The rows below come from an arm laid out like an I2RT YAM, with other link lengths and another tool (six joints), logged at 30 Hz.
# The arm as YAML. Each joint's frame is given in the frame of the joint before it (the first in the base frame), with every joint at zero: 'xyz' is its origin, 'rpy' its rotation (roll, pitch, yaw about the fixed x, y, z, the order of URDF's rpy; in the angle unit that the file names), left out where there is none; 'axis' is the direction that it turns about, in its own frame. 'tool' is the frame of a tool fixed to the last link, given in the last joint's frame.
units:
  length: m
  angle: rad
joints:
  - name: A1
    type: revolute
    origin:
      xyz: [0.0, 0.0, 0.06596]
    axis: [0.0, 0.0, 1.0]
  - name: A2
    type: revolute
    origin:
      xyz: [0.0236, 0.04, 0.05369]
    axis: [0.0, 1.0, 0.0]
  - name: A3
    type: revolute
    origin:
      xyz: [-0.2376, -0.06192, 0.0]
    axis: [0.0, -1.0, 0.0]
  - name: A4
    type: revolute
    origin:
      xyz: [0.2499, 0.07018, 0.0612]
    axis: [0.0, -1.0, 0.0]
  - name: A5
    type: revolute
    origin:
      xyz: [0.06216, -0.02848, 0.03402]
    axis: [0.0, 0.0, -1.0]
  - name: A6
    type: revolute
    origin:
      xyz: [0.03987, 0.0, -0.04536]
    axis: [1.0, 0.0, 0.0]
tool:
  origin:
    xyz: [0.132, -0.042, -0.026]
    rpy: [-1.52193, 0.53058, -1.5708]
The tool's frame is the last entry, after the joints.
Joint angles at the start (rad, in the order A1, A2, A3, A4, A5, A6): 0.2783, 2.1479, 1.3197, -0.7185, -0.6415, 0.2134
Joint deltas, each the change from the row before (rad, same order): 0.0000, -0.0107, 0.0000, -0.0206, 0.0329, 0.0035; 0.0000, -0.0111, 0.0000, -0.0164, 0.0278, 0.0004; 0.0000, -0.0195, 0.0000, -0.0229, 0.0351, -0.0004; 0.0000, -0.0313, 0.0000, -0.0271, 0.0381, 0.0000; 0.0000, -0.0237, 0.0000, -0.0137, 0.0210, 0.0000; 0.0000, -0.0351, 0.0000, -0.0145, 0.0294, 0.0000; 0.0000, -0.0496, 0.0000, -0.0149, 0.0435, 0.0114; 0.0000, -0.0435, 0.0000, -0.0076, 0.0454, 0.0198; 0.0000, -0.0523, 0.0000, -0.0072, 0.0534, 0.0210
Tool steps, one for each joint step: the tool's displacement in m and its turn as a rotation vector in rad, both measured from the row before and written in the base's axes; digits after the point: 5 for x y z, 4 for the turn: -0.00138, -0.00577, 0.00179, -0.0349, 0.0025, -0.0035; -0.00056, -0.00484, 0.00218, -0.0282, -0.0023, -0.0007; -0.00039, -0.00612, 0.00464, -0.0346, -0.0066, 0.0001; 0.00040, -0.00648, 0.00833, -0.0355, -0.0145, -0.0003; 0.00126, -0.00331, 0.00651, -0.0174, -0.0154, -0.0003; 0.00280, -0.00437, 0.00959, -0.0226, -0.0279, -0.0009; 0.00428, -0.00613, 0.01366, -0.0330, -0.0405, -0.0128; 0.00442, -0.00619, 0.01196, -0.0340, -0.0392, -0.0224; 0.00517, -0.00741, 0.01478, -0.0379, -0.0504, -0.0267
